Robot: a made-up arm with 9 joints. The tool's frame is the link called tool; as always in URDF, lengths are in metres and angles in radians. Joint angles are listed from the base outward.
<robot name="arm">
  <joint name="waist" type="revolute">
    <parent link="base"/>
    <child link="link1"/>
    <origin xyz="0 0 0.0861" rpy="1.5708 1.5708 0"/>
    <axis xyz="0 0 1"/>
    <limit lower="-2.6" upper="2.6"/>
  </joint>
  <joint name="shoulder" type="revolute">
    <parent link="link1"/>
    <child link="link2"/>
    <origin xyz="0.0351 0.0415 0.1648" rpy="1.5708 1.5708 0"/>
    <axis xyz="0 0 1"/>
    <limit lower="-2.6" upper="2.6"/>
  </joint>
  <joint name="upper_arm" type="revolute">
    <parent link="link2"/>
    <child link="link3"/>
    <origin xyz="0.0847 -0.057 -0.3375" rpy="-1.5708 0 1.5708"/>
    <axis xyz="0 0 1"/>
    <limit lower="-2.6" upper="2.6"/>
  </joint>
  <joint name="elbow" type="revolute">
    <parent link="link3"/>
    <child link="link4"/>
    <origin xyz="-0.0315 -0.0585 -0.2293" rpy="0 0 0"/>
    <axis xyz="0 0 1"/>
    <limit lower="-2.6" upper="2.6"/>
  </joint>
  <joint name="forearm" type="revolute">
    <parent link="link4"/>
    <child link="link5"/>
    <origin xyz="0.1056 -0.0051 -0.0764" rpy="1.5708 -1.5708 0"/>
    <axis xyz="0 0 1"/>
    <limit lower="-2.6" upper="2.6"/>
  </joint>
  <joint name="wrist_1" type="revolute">
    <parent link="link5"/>
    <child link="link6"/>
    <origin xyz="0.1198 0.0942 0.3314" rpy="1.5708 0 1.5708"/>
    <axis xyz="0 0 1"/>
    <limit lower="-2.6" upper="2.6"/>
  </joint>
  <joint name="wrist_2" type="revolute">
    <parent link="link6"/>
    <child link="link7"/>
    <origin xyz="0.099 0.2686 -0.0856" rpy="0 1.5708 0"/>
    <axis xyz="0 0 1"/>
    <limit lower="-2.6" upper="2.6"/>
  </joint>
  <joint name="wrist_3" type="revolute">
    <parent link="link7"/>
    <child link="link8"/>
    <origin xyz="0.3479 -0.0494 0.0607" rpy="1.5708 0 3.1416"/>
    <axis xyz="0 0 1"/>
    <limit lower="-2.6" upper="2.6"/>
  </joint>
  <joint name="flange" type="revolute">
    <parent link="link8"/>
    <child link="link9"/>
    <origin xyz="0.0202 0.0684 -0.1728" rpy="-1.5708 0 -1.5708"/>
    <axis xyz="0 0 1"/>
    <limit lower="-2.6" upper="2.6"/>
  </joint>
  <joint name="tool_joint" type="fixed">
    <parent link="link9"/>
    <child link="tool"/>
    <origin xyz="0.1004 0.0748 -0.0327" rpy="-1.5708 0 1.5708"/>
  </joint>
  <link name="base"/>
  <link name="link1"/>
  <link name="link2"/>
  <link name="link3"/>
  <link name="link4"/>
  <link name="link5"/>
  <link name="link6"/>
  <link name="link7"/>
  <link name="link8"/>
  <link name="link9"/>
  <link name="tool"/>
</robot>
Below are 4 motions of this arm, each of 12 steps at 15 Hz.
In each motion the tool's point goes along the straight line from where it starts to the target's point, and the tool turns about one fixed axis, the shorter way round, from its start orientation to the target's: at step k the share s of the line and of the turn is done. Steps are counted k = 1, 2, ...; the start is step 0. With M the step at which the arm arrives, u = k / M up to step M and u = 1 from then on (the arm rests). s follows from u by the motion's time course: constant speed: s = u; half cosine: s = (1 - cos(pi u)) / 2; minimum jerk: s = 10 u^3 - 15 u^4 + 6 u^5.
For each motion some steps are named. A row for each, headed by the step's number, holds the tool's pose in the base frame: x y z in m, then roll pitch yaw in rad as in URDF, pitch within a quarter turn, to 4 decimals.
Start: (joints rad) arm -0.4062 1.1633 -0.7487 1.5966 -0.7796 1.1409 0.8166 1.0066 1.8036
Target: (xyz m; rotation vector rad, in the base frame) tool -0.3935 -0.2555 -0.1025 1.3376 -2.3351 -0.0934
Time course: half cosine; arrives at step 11
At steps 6, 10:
6: -0.4796 -0.1984 -0.3758 -2.7347 -0.0760 -2.5130
10: -0.3976 -0.2528 -0.1154 2.8836 -0.3456 -2.0750

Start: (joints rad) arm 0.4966 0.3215 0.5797 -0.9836 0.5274 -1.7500 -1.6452 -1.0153 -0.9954
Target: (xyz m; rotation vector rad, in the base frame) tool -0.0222 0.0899 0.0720 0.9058 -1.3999 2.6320
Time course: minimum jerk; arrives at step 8
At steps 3, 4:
3: 0.0537 0.0419 0.1351 -0.5731 -0.0809 -2.4762
4: 0.0302 0.0568 0.1155 -0.7351 -0.1992 -2.6143

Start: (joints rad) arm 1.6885 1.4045 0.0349 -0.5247 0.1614 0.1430 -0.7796 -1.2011 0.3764
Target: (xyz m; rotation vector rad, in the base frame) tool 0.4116 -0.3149 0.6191 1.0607 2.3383 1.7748
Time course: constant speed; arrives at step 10
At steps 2, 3, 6, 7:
2: 0.3723 0.1165 0.4475 2.3817 -0.3828 3.0556
3: 0.3772 0.0626 0.4690 2.3297 -0.3716 2.9923
6: 0.3920 -0.0992 0.5333 2.1715 -0.3564 2.8010
7: 0.3969 -0.1531 0.5548 2.1185 -0.3577 2.7371

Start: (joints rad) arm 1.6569 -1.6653 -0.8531 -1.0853 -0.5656 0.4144 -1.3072 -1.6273 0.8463
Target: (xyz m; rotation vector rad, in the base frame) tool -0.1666 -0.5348 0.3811 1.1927 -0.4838 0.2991
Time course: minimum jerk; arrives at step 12
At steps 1, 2, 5, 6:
1: 0.0465 -0.5810 0.5501 1.3521 0.3979 -0.7599
2: 0.0400 -0.5796 0.5449 1.3590 0.3694 -0.7371
5: -0.0266 -0.5651 0.4921 1.3896 0.0719 -0.5217
6: -0.0595 -0.5580 0.4660 1.3810 -0.0754 -0.4194

